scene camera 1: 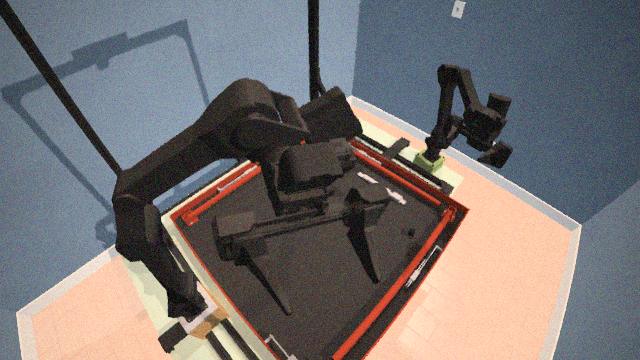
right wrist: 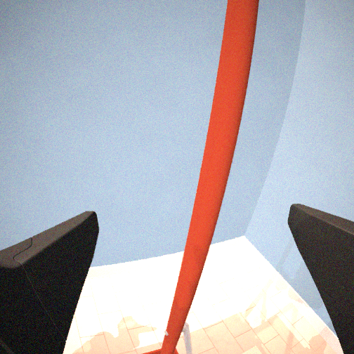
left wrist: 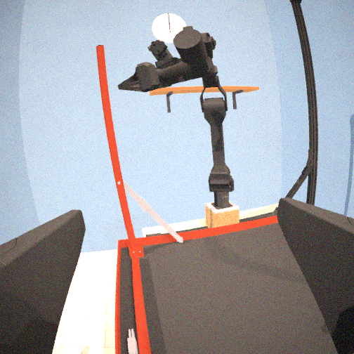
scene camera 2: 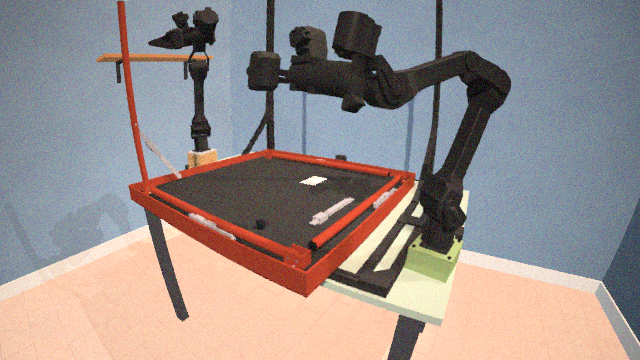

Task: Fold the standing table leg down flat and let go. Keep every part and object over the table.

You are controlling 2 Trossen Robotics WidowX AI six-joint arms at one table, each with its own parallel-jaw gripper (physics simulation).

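Places are measured from the left arm's base along level axes (x ahead, y left, z up), in centimetres.
Pixels of known places: left gripper, between the fingertips: (scene camera 1: 462, 149); right gripper, between the fingertips: (scene camera 1: 336, 298) (scene camera 2: 148, 43); left arm's base, origin of its link: (scene camera 1: 431, 156) (scene camera 2: 437, 244); right arm's base, origin of its link: (scene camera 1: 192, 306) (scene camera 2: 201, 150).
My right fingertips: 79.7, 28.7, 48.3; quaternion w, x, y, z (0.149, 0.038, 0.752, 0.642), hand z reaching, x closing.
Ahead of a thing's pixels: the offset from my right fingertips to its top centre, as dx, dy, dz. "spot": to the spot under its first point.
The red table leg @[spot: +3.5, +6.8, -14.1] (scene camera 2: 127, 90) (left wrist: 111, 135) (right wrist: 215, 165) stands upright at the left corner of the upturned table (scene camera 2: 225, 243) (left wrist: 225, 231), with a pale brace @[spot: +8.1, -3.4, -37.9] (scene camera 2: 160, 155) (left wrist: 152, 212) slanting down to the rim. My right gripper (scene camera 1: 332, 297) (scene camera 2: 151, 42) (left wrist: 125, 85) (right wrist: 196, 219) is open and empty, high up beside the leg's upper part. In the right wrist view the leg crosses the space between the fingers, seen beyond the tips. In the left wrist view a small gap shows between tips and leg. My left gripper (scene camera 2: 255, 71) (left wrist: 182, 215) is open and empty, well away from the leg.
Other red legs @[spot: -38.9, -1.8, -46.5] (scene camera 2: 220, 222) @[spot: -57.7, -31.0, -47.9] (scene camera 2: 360, 212) @[spot: -18.0, -65.1, -48.7] (scene camera 2: 325, 162) lie flat along the table's sides. A pale bar @[-49.8, -30.4, -48.0] (scene camera 2: 332, 211), a white patch @[spot: -26.9, -47.5, -50.4] (scene camera 2: 313, 180) and a black knob @[-43.6, -10.0, -47.1] (scene camera 1: 411, 232) (scene camera 2: 260, 224) are on the dark surface. Black posts (scene camera 2: 270, 100) (scene camera 2: 438, 75) rise behind. An orange shelf (scene camera 2: 155, 58) (left wrist: 240, 89) is on the wall.
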